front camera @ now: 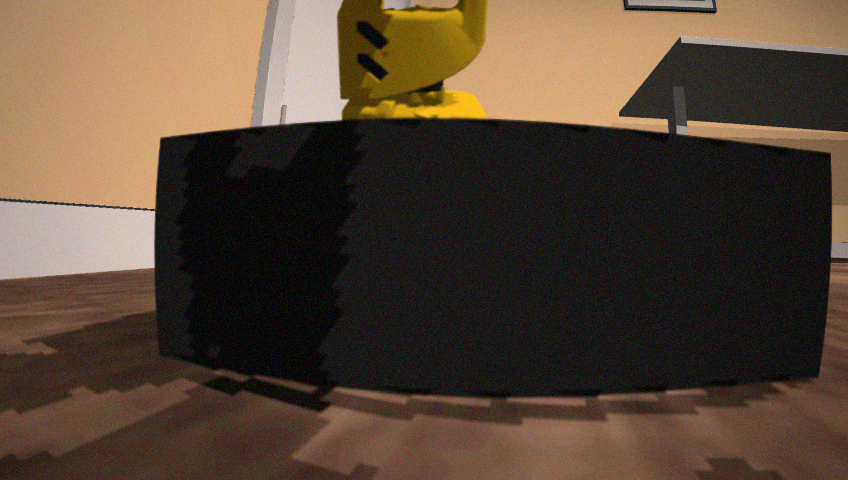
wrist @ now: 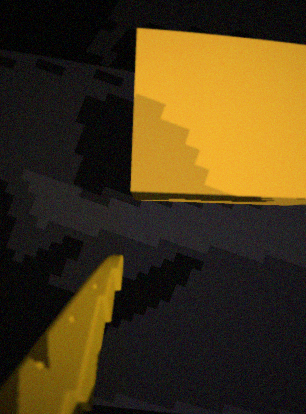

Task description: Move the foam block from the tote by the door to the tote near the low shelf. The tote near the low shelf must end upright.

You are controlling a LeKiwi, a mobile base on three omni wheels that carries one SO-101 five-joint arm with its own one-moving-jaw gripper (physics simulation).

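Places are measured from the arm's base along level axes (x ahead, y left, z up), in millimetres.
Where they show: end effector, tool point: (wrist: 122, 267).
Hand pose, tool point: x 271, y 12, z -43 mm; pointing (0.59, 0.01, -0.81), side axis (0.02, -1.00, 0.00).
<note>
Things, the pixels of their top centre, and the offset from my tool point. Level surfaces: height alone.
- dark tote, middle of its top: (front camera: 487, 169) dx +0, dy -51, dz +54 mm
- yellow foam block, middle of its top: (wrist: 256, 114) dx +58, dy -46, dz +2 mm
- low shelf with a dark top, its level: dz +649 mm
- Brown wooden floor, its level: dz -46 mm
A dark tote (front camera: 535, 255) stands upright on the floor close in front of the base, filling the middle of the front view. The yellow foam block (wrist: 220, 115) lies inside a dark tote in the wrist view, at the upper right and running out of the picture. My gripper (wrist: 118, 270) is open: one notched jaw shows at the lower left, and the moving jaw is outside the picture. The jaw's tip is apart from the block, below and left of its near edge. In the front view the tote's wall hides the jaws and the block. A second tote does not show.
The yellow arm (front camera: 410, 53) reaches down behind the tote's front wall. A white door frame (front camera: 272, 65) stands behind it at the left. A low shelf with a dark top (front camera: 749, 89) stands at the back right. Brown wooden floor (front camera: 416, 446) lies in front of the tote.
</note>
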